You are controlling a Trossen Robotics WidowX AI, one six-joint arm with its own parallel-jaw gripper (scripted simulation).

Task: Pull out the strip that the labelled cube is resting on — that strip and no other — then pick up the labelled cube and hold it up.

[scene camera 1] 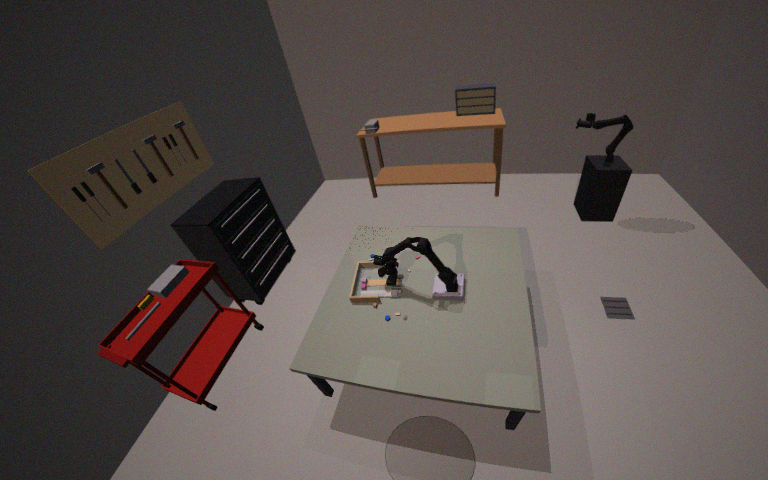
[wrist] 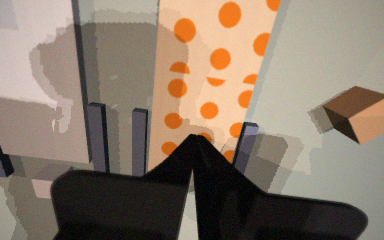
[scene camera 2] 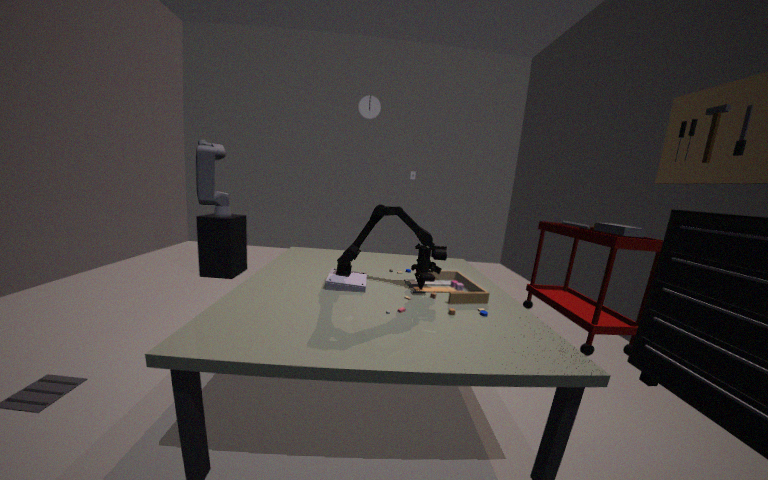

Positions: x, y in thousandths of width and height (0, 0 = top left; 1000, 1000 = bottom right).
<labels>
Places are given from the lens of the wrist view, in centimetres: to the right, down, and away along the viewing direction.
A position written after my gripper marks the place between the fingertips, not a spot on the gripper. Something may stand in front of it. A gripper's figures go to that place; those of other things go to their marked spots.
my gripper (wrist: 509, 585): 0, 1, 11
pale cube (wrist: 111, 756): -10, 4, 11
</labels>
